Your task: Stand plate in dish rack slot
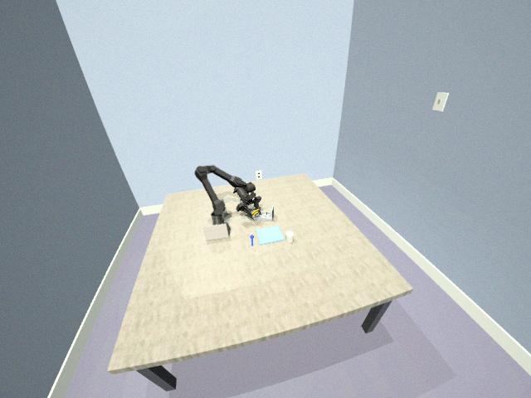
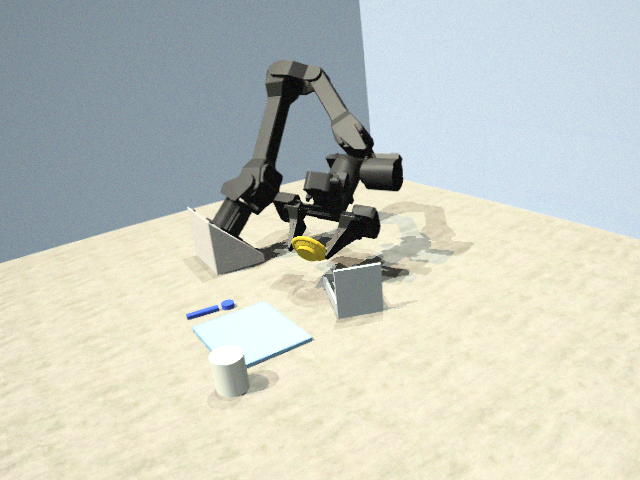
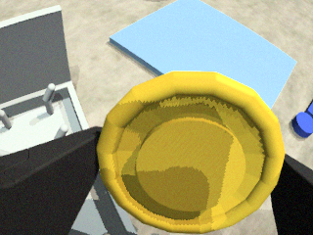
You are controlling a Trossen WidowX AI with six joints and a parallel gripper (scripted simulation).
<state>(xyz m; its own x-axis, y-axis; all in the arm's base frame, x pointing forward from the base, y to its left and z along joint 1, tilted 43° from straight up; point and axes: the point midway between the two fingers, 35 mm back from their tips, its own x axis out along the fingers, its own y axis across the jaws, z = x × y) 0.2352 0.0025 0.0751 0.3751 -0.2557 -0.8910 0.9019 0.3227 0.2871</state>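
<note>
The grey dish rack lies 60 mm ahead of my gripper tip, 50 mm below it and 40 mm to the left of it. The rest, counted from my gripper tip: light blue mat: 150 mm to the right, 70 mm below, 40 mm ahead; blue spoon: 150 mm to the right, 70 mm below, 70 mm behind; yellow plate: 10 mm to the left.
</note>
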